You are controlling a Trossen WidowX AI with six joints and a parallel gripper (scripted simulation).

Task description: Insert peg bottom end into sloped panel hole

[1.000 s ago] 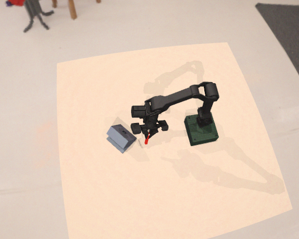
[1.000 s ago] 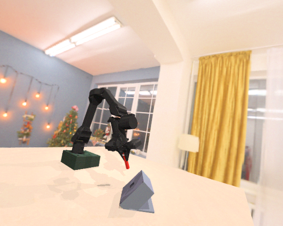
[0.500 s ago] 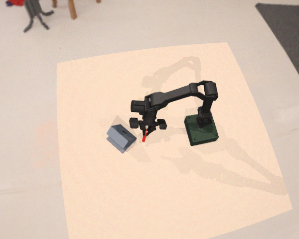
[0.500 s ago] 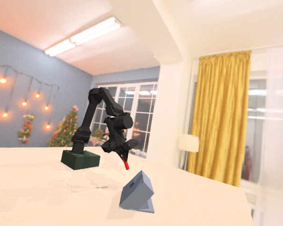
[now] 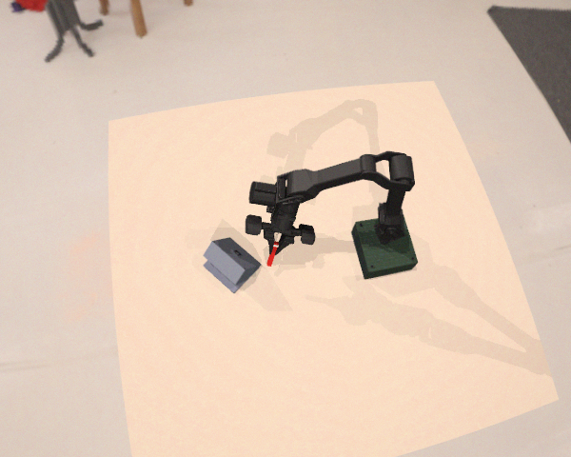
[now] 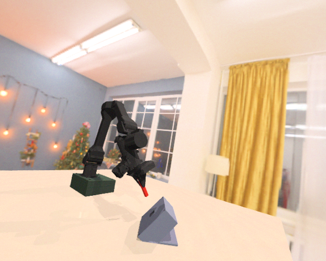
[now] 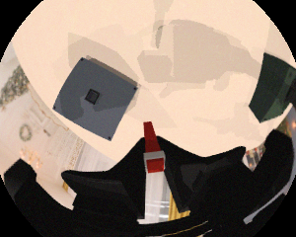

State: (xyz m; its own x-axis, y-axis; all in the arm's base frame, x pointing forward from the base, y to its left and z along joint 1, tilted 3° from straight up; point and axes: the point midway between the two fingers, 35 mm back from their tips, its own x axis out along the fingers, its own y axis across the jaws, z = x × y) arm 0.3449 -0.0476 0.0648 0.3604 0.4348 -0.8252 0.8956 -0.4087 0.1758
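My gripper tip is 11 cm short of the grey-blue sloped panel, 5 cm to the left of it and 7 cm above it. Round my gripper tip: thin red peg: 1 cm behind, 1 cm to the right, 1 cm above.
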